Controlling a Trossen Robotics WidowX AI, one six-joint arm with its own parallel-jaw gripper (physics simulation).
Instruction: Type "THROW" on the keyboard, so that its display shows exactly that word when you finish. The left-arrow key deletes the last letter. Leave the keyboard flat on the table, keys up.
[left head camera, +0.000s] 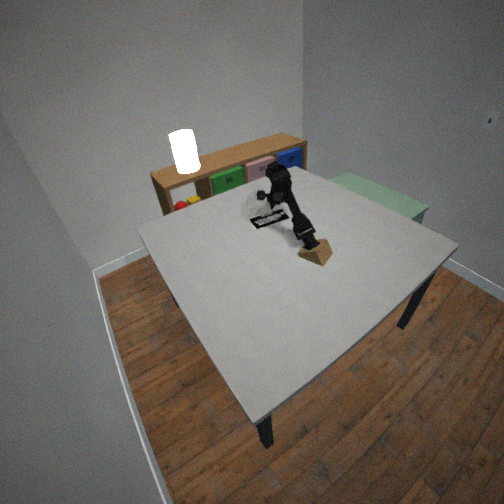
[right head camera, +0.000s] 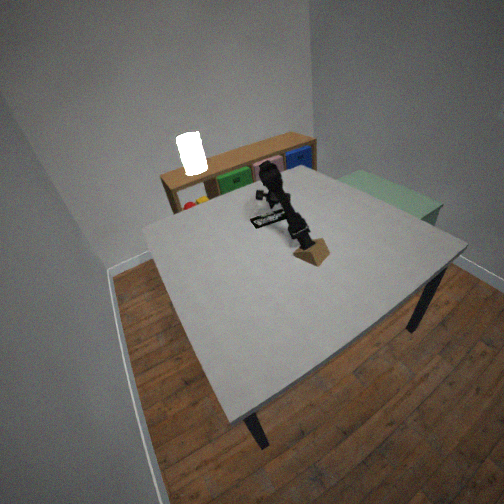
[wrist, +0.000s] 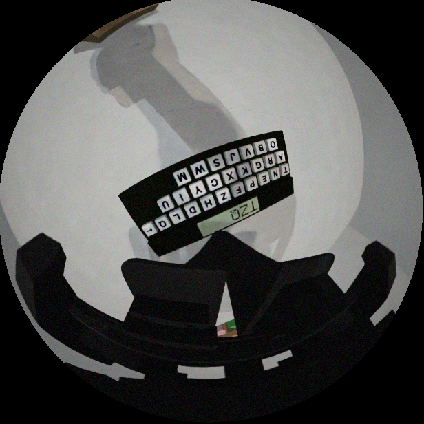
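Note:
The black keyboard (left head camera: 269, 219) (right head camera: 267, 219) (wrist: 145, 192) lies flat on the table, keys up. In the wrist view it appears upside down, and its display (wrist: 227, 217) reads "TZQ". The left-arrow key (wrist: 149, 229) is at the end of the row by the display, beside Q (wrist: 162, 223). T (wrist: 285, 170) is at that row's other end; H (wrist: 207, 202), R (wrist: 270, 160), O (wrist: 272, 144) and W (wrist: 199, 169) also show. My gripper (left head camera: 273, 206) (right head camera: 272, 205) (wrist: 219, 235) is shut and empty, its tip above the keyboard's display side. The exact height is hard to tell.
The arm stands on a wooden wedge-shaped base (left head camera: 316, 253) (right head camera: 313, 253) on the pale table (left head camera: 280, 320) (right head camera: 280, 320). A wooden shelf (left head camera: 225, 154) (right head camera: 235, 156) with coloured bins and a lit lamp (left head camera: 184, 151) (right head camera: 192, 153) stands behind. A green bench (left head camera: 380, 192) (right head camera: 392, 192) stands beyond the table's right side.

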